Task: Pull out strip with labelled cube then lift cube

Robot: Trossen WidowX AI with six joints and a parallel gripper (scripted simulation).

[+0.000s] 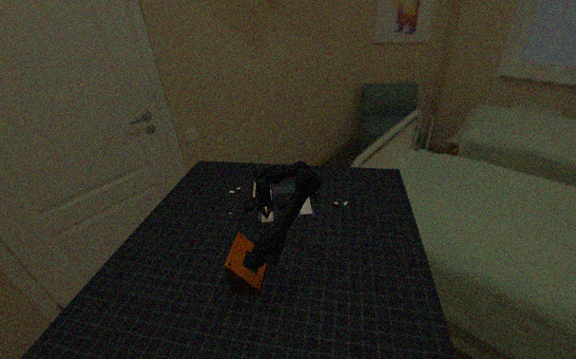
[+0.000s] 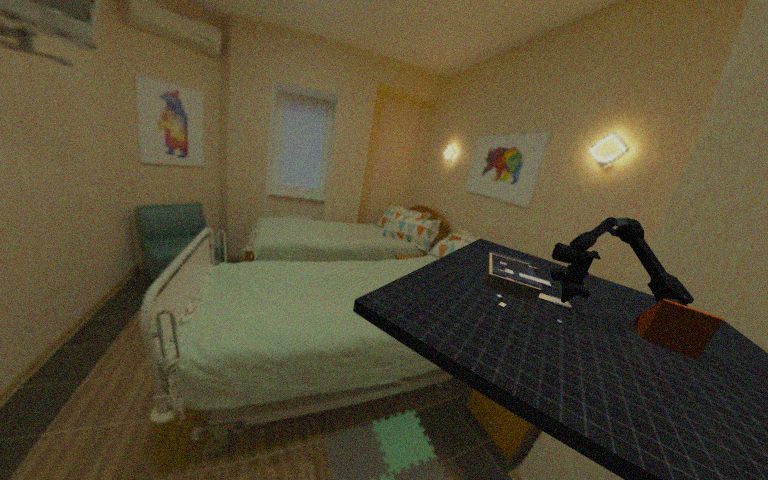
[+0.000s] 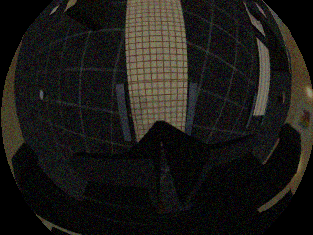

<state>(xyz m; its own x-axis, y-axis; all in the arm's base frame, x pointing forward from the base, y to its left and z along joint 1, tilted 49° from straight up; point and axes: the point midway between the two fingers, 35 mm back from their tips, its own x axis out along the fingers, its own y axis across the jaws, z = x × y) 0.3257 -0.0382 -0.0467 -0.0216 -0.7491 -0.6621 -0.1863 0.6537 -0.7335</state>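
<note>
The pale strip is 10 cm ahead of my gripper tip and 2 cm to the left of it.
</note>
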